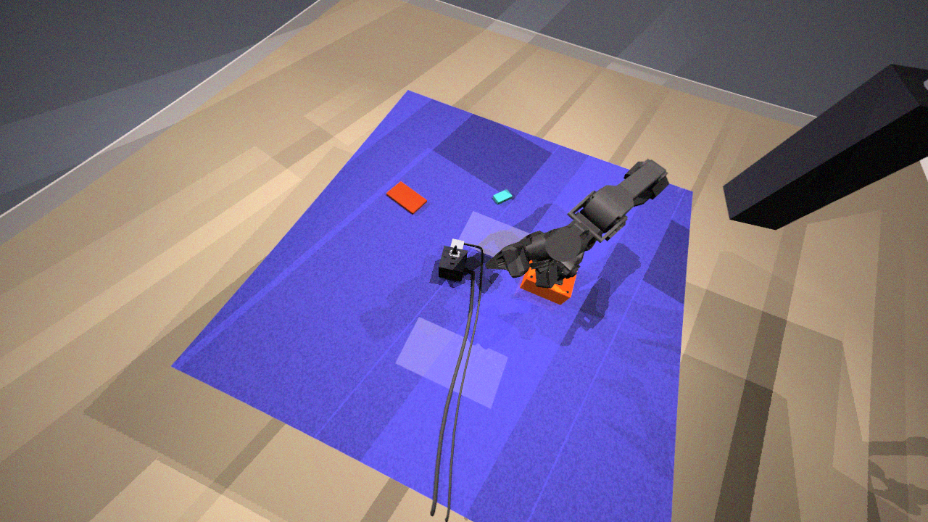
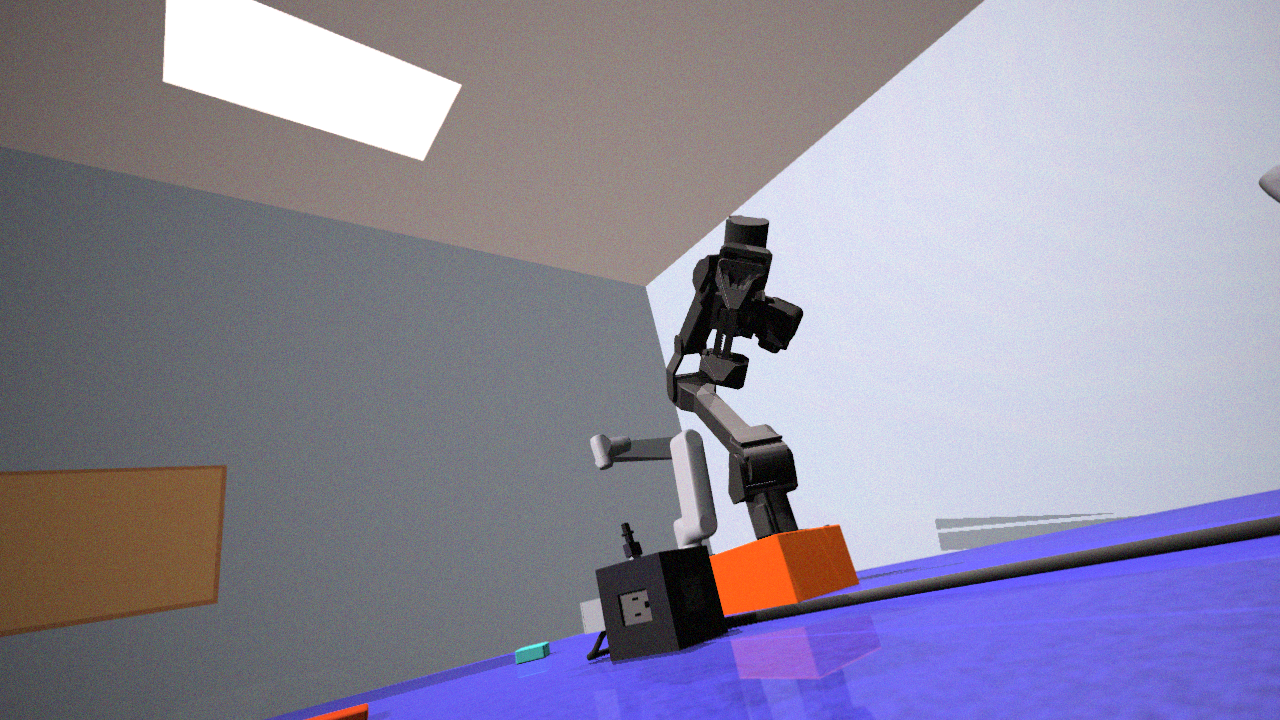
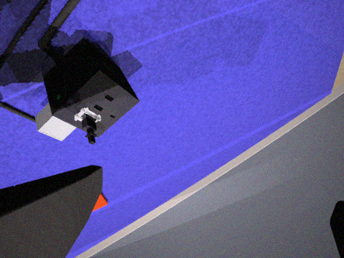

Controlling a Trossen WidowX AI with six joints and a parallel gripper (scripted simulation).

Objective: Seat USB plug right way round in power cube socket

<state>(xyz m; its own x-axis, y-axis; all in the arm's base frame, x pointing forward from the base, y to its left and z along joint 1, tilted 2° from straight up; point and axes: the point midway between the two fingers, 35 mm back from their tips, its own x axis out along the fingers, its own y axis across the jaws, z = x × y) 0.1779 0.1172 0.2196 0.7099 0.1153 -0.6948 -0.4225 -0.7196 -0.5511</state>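
Right now the usb plug is 110 mm ahead of my gripper tip, 100 mm to the right of it and 190 mm below it. The rest, counted from my gripper tip: red flat piece: 340 mm ahead, 310 mm to the right, 270 mm below; then usb socket: 110 mm ahead, 100 mm to the right, 210 mm below; then cyan block: 420 mm to the right, 270 mm below.
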